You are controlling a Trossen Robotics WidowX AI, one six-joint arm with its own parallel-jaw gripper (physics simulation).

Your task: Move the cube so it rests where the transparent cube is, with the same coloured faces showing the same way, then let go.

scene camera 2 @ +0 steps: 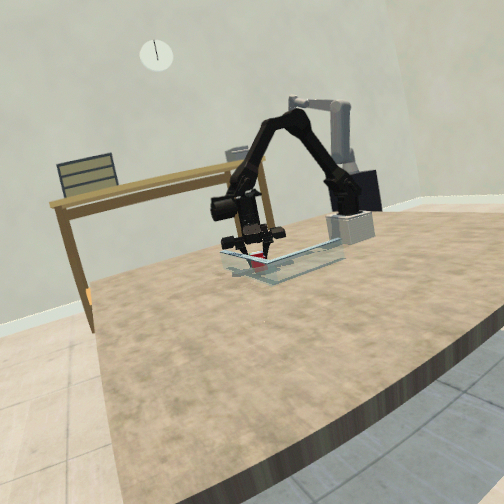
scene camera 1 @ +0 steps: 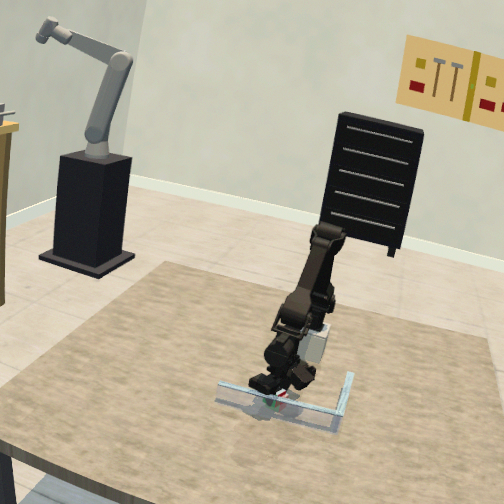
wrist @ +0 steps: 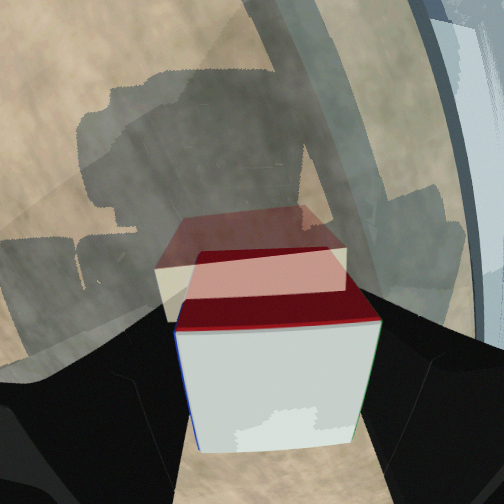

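In the wrist view the cube (wrist: 275, 370) has a white face toward the camera and a dark red top. My gripper (wrist: 275, 400) is shut on the cube, with a black finger on each side. The transparent cube (wrist: 250, 262) overlaps the cube's far upper part and shows a pale red top and a cream side. In scene camera 1 the gripper (scene camera 1: 280, 392) is low over the table with the cube (scene camera 1: 281, 397) barely visible between the fingers. In scene camera 2 the gripper (scene camera 2: 256, 250) holds the red cube (scene camera 2: 258, 259) at the same place.
A pale L-shaped glass-like rail (scene camera 1: 318, 406) lies on the table around the gripper; it also shows in scene camera 2 (scene camera 2: 290, 262) and as a grey band in the wrist view (wrist: 400, 150). A second grey arm on a black pedestal (scene camera 1: 90, 205) and a black cabinet (scene camera 1: 372, 183) stand off the table.
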